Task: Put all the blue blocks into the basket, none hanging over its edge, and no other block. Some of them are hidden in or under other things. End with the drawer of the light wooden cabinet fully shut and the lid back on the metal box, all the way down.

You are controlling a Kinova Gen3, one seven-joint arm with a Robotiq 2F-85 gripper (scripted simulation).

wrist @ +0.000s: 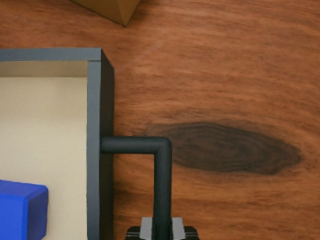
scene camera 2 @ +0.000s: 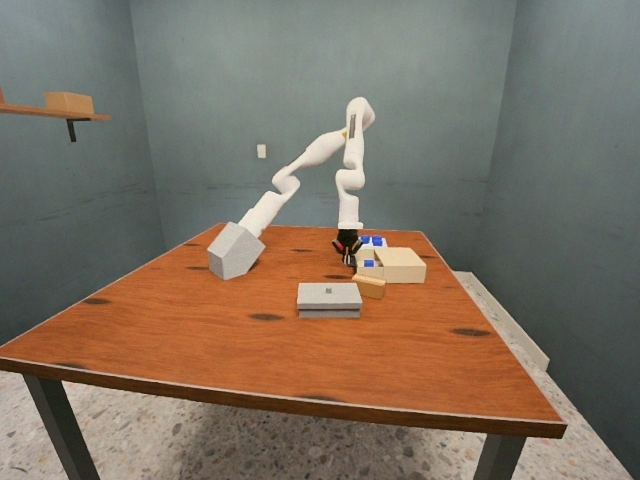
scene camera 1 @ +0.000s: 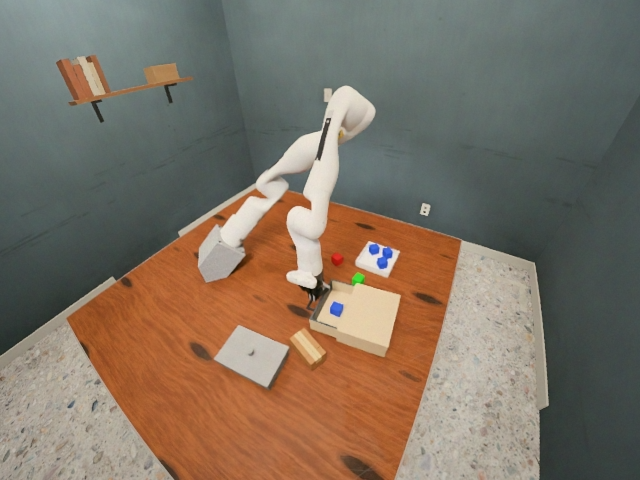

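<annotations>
Both in the wrist view and in scene camera 1 I can see a light wooden cabinet, and scene camera 2 (398, 265) shows it too. On the light wooden cabinet, (wrist: 64, 120) and (scene camera 1: 323, 322) are the same spot. A knobbed lid is visible in scene camera 1 and in scene camera 2, while in the wrist view the lid is out of frame. On the knobbed lid, (scene camera 1: 232, 351) and (scene camera 2: 310, 295) are the same spot.
</annotations>
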